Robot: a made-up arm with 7 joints.
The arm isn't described. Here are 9 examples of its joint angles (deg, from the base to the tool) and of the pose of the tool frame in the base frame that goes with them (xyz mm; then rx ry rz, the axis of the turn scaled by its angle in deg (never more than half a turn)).
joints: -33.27 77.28 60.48 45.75 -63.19 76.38 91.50
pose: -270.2 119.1 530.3 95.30 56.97 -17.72
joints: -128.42 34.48 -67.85 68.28 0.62 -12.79 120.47
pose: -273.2 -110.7 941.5 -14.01 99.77 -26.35
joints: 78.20 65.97 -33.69 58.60 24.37 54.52 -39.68
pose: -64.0 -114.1 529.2 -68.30 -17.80 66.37
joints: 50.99 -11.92 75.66 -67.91 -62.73 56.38 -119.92
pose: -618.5 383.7 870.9 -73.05 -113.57 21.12
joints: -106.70 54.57 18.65 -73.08 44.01 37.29 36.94
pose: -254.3 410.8 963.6 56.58 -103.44 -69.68
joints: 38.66 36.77 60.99 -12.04 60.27 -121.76 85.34
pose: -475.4 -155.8 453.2 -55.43 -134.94 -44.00
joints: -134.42 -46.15 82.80 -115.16 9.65 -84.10 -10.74
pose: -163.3 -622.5 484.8 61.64 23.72 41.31
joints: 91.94 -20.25 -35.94 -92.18 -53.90 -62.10 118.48
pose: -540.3 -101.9 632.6 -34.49 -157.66 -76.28
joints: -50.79 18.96 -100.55 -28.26 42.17 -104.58 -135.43
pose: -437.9 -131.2 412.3 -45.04 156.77 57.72
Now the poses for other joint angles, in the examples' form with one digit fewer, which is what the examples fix.
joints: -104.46 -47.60 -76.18 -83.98 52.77 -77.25 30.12
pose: -320 -318 270 -62.6 -115.3 -53.5
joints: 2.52 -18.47 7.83 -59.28 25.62 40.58 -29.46
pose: -642 116 856 -2.9 -75.3 81.1
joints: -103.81 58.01 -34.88 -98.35 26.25 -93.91 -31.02
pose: 11 398 781 -72.2 46.2 -63.5
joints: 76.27 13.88 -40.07 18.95 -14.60 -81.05 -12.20
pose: -376 -43 537 132.3 -83.6 39.7
